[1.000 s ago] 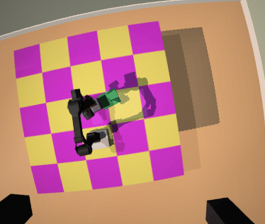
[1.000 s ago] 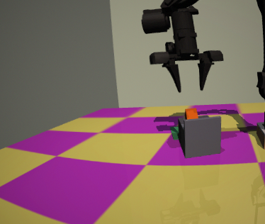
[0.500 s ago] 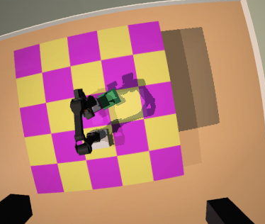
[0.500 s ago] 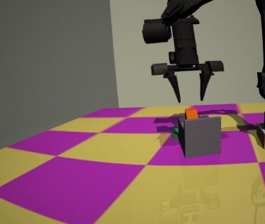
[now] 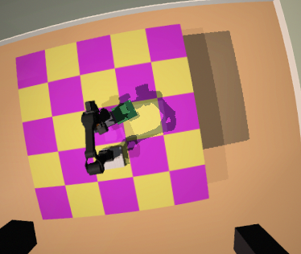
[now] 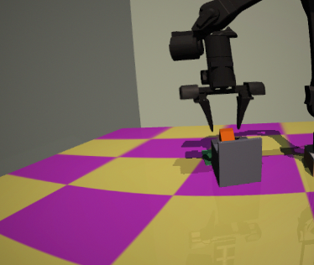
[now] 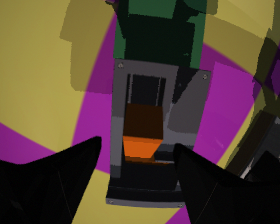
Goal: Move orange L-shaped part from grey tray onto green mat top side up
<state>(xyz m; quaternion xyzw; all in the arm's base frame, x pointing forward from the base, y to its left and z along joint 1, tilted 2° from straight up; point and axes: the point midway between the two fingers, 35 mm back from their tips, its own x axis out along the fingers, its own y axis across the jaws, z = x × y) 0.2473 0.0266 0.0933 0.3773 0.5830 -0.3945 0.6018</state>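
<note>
Right now the orange L-shaped part is 3 cm behind my gripper tip, 2 cm to the left of it and 5 cm below it. Round my gripper tip: green mat: 4 cm ahead, 14 cm to the right, 11 cm below; then grey tray: 2 cm behind, 11 cm below.
</note>
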